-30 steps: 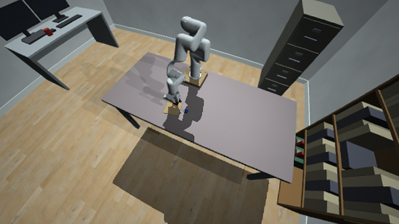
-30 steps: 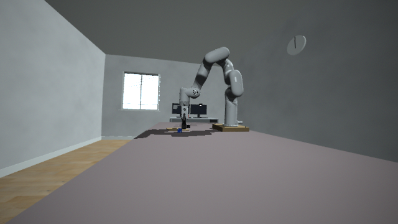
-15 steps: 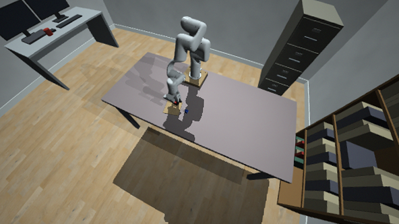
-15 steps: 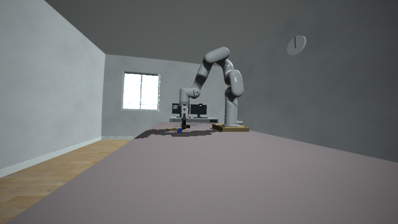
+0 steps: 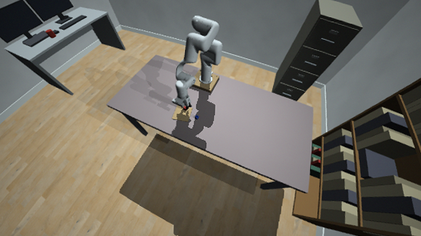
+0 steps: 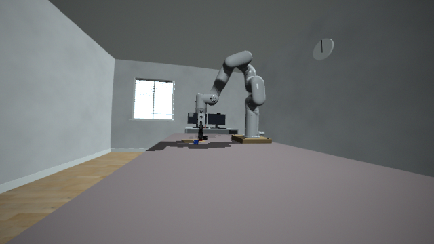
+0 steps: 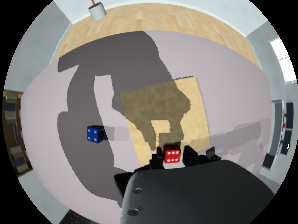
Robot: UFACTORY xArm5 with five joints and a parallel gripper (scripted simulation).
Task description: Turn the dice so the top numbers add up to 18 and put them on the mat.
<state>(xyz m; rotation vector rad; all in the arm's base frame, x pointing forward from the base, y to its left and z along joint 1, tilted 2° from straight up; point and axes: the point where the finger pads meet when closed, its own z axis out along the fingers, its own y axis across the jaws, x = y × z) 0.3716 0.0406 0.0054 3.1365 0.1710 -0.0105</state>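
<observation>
The red die is 2 cm below my hand. Also, from my hand: tan mat: 5 cm ahead, 4 cm below; then black die: 11 cm to the right, 3 cm below, 3 cm behind; then blue die: 13 cm to the left, 3 cm below, 1 cm ahead.
</observation>
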